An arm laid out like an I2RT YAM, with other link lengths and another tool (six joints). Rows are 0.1 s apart.
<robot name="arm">
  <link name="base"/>
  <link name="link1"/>
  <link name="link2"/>
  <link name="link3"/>
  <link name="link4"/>
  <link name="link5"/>
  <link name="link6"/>
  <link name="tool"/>
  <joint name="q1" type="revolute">
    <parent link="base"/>
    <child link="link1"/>
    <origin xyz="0 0 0.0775"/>
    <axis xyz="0 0 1"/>
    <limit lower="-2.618" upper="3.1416"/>
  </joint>
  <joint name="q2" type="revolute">
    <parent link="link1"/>
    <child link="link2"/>
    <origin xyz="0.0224 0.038 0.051"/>
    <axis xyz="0 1 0"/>
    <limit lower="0" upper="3.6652"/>
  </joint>
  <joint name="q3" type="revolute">
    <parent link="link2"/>
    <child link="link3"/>
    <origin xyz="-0.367 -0.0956 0"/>
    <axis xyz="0 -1 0"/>
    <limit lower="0" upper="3.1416"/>
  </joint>
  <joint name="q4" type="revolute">
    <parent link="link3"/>
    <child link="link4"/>
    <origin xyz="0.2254 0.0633 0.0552"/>
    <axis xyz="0 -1 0"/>
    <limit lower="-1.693" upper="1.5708"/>
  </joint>
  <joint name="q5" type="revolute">
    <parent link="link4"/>
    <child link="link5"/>
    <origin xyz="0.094 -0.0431 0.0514"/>
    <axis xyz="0 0 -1"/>
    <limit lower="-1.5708" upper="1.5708"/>
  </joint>
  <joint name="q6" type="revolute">
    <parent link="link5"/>
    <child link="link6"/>
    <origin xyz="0.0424 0 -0.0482"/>
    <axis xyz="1 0 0"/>
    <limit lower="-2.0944" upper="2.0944"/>
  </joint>
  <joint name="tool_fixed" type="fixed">
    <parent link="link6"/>
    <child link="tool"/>
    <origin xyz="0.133 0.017 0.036" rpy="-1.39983 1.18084 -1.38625"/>
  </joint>
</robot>
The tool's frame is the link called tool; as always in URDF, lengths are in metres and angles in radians.
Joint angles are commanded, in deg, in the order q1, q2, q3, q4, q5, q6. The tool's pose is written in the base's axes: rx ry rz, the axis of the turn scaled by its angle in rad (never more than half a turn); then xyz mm. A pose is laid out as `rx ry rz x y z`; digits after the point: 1 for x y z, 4 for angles.
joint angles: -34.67 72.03 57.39 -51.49 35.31 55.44
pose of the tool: 1.5583 2.0197 -0.8816 131.3 -279.4 283.0
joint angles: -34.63 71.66 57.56 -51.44 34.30 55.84
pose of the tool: 1.5620 2.0111 -0.8534 133.0 -277.8 283.9
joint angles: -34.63 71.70 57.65 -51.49 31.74 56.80
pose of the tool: 1.5774 2.0145 -0.7900 137.7 -274.2 279.8
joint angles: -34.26 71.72 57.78 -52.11 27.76 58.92
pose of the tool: 1.6066 2.0211 -0.6882 144.8 -266.3 272.6
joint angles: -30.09 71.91 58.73 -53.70 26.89 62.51
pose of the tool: 1.5894 2.0320 -0.6280 161.4 -253.3 273.1
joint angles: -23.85 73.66 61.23 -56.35 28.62 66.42
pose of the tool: 1.5407 2.0597 -0.6196 186.1 -240.2 278.6
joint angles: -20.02 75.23 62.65 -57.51 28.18 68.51
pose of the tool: 1.5069 2.0953 -0.5852 205.6 -228.5 277.5
